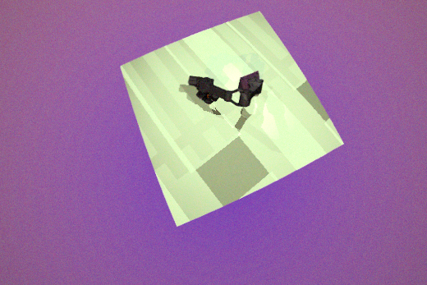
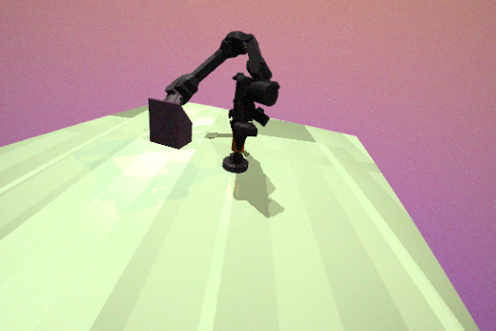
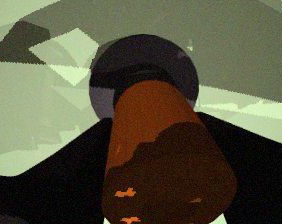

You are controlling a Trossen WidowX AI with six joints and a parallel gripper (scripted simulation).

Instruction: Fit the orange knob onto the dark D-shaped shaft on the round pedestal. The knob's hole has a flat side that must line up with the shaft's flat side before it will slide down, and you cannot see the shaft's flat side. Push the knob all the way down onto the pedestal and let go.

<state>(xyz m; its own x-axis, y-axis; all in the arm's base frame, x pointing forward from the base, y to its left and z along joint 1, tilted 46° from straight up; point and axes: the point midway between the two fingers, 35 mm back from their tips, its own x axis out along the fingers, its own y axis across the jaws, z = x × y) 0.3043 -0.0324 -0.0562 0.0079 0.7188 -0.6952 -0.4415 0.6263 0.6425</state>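
My gripper tip is 2 cm below the orange knob. From my gripper tip the other things lie so: dark round pedestal 4 cm below.
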